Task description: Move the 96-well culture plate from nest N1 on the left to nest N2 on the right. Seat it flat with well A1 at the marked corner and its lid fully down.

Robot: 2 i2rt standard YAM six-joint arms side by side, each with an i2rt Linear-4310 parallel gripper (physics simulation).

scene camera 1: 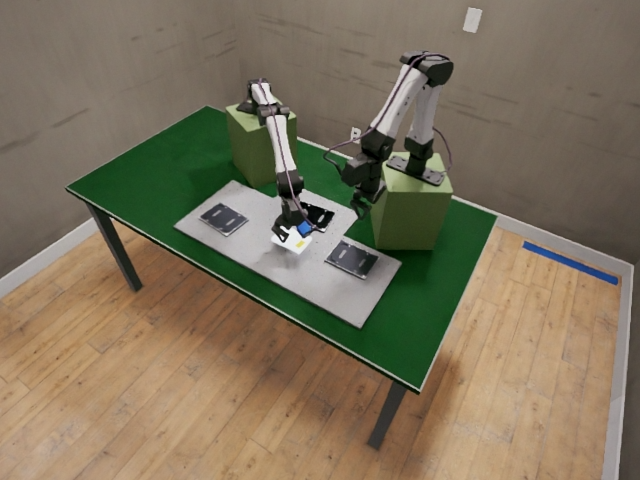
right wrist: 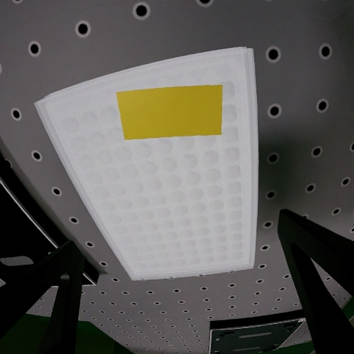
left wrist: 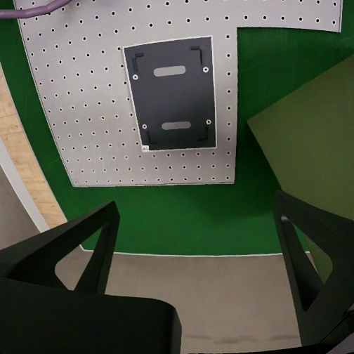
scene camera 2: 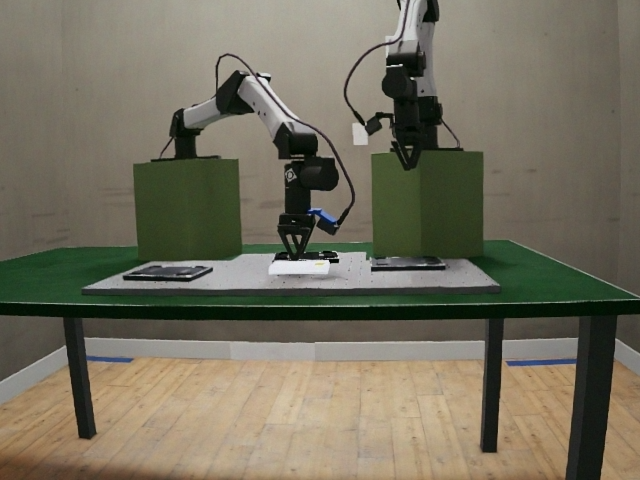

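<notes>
The white lidded 96-well plate point(scene camera 1: 290, 241) point(scene camera 2: 297, 268) point(right wrist: 175, 190), with a yellow label, lies in the middle of the grey perforated board, outside the nests. Its lid looks level; its A1 mark cannot be made out. Nest N1 point(scene camera 1: 223, 219) point(scene camera 2: 168, 272) point(right wrist: 250, 337) is bare at the left. Nest N2 point(scene camera 1: 351, 258) point(scene camera 2: 408, 264) point(left wrist: 172, 97) is bare at the right, with a small A1 tag at one corner in the left wrist view. My right gripper point(scene camera 1: 283, 237) point(scene camera 2: 295, 257) point(right wrist: 173, 238) is open, close above the plate. My left gripper point(scene camera 1: 361, 210) point(scene camera 2: 409, 167) point(left wrist: 192, 204) is open and empty, high behind N2.
A black nest-like plate point(scene camera 1: 319, 217) point(right wrist: 25, 250) lies behind the culture plate, near the right gripper. The grey board point(scene camera 1: 248, 248) point(scene camera 2: 232, 283) point(left wrist: 90, 100) carries the nests. Two green pedestals point(scene camera 1: 258, 147) point(scene camera 1: 413, 217) stand at the back of the green table point(scene camera 1: 155, 149).
</notes>
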